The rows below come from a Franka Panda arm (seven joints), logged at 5 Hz.
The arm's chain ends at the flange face. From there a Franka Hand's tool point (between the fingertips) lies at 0.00 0.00 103.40 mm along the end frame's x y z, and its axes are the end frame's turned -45 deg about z.
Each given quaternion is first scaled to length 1.
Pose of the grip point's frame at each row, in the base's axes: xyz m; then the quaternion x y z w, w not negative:
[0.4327, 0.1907, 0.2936, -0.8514, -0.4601, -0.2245, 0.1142]
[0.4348, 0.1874, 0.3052, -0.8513, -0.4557, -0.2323, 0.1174]
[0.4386, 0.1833, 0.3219, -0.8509, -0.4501, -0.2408, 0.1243]
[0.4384, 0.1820, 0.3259, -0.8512, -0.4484, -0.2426, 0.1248]
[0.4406, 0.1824, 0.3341, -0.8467, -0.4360, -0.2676, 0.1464]
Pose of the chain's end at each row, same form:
[0.4040, 0.1492, 0.3839, -0.9627, -0.0993, -0.1637, 0.1914]
[0.4050, 0.1448, 0.3946, -0.9608, -0.0952, -0.1697, 0.1973]
[0.4078, 0.1390, 0.4101, -0.9583, -0.0902, -0.1749, 0.2070]
[0.4073, 0.1375, 0.4139, -0.9580, -0.0885, -0.1764, 0.2081]
[0.4069, 0.1326, 0.4183, -0.9491, -0.0788, -0.1912, 0.2377]

